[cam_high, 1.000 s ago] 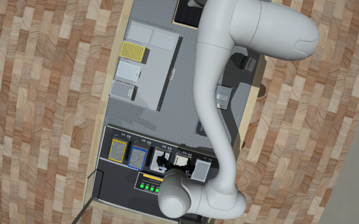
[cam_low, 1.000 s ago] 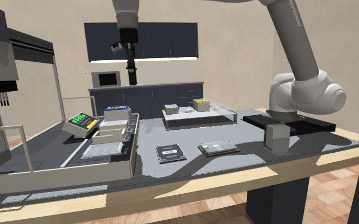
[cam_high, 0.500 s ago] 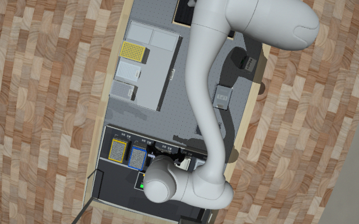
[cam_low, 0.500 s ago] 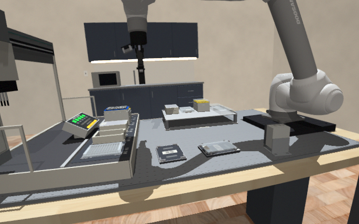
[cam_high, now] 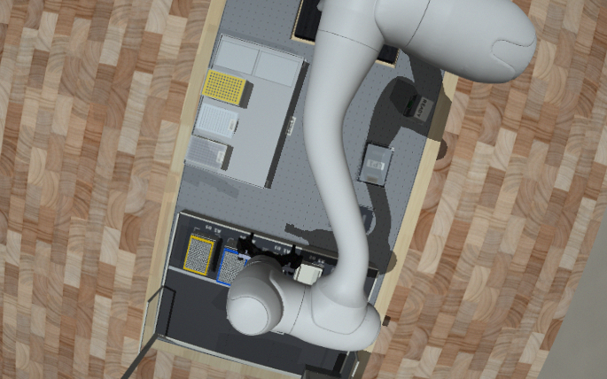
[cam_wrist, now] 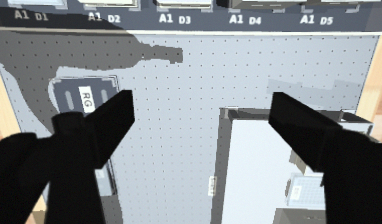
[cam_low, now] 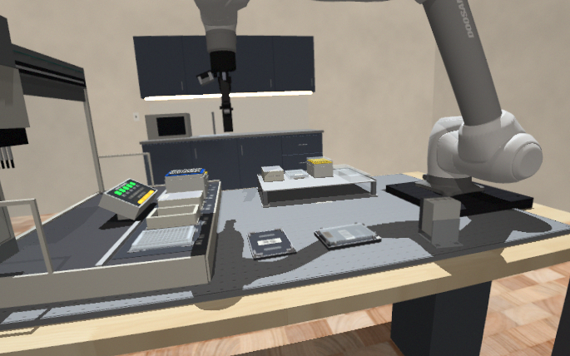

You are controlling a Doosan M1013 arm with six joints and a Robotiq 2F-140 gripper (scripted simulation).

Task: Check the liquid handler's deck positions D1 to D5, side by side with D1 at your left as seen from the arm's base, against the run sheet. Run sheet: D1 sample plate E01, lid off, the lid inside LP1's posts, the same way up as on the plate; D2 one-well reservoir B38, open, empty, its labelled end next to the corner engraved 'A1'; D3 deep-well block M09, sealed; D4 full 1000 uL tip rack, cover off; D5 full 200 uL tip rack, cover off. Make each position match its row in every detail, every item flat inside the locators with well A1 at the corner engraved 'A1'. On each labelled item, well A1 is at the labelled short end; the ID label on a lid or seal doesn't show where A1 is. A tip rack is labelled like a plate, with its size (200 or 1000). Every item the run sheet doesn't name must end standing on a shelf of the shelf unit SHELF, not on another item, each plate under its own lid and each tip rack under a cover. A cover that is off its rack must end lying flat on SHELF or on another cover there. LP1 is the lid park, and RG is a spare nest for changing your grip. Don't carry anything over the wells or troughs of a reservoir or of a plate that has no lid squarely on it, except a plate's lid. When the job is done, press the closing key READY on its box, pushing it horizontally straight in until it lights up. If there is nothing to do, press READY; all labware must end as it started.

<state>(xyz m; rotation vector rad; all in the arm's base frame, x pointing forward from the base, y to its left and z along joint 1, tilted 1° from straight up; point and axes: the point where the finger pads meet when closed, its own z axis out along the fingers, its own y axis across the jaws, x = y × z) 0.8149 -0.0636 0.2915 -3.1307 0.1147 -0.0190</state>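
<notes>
Right now the yellow-framed tip rack is 240 mm to the right of my hand, 210 mm below it and 140 mm ahead of it. From my hand the other things lie so: cream reservoir (240 mm below, 170 mm ahead, 130 mm to the left); then clear sample plate (260 mm to the left, 240 mm below, 180 mm ahead); then blue-framed tip rack (180 mm below, 150 mm ahead, 120 mm to the right).
</notes>
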